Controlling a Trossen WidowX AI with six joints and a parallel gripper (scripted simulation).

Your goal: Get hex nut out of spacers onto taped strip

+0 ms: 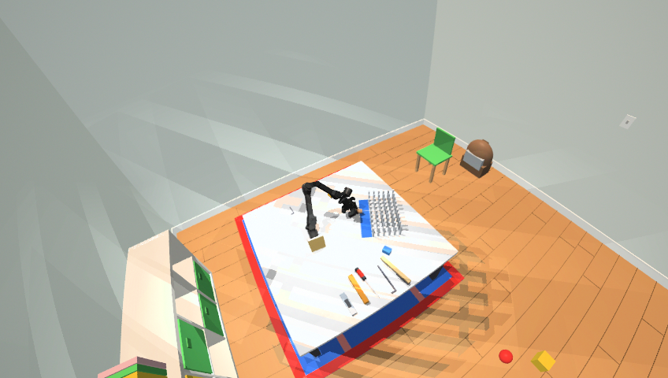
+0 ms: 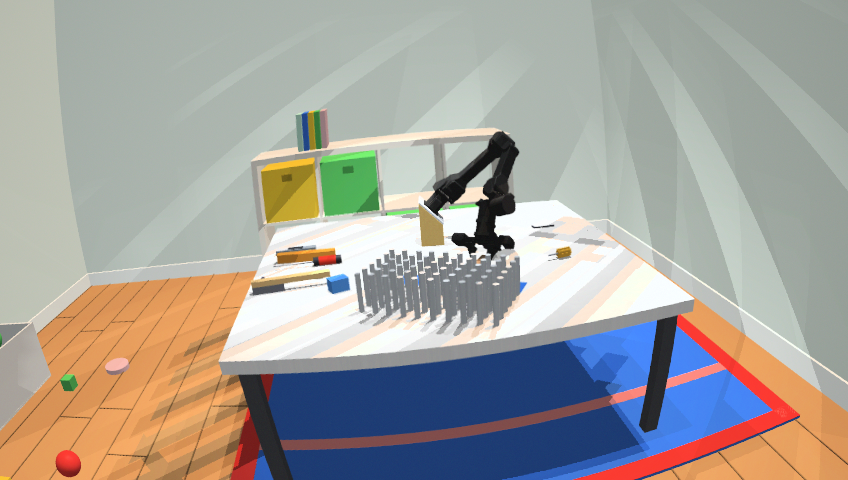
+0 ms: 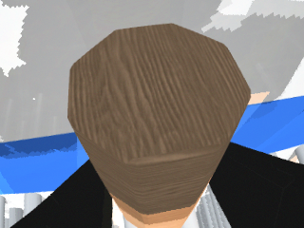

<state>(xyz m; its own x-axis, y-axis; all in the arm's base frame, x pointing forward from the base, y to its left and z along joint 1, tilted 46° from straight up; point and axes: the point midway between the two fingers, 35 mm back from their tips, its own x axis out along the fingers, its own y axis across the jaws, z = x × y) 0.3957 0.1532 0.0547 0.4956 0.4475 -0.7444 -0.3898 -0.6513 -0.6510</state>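
Now: the blue taped strip 40 mm ahead of my gripper tip, 60 mm to the right of it and 30 mm below it. From my gripper tip the other things lie so: blue block 30 mm ahead, 420 mm to the right, 10 mm below; yellow-handled tool 120 mm behind, 290 mm to the left, 10 mm below; wooden-handled hook tool 90 mm ahead, 40 mm to the right.
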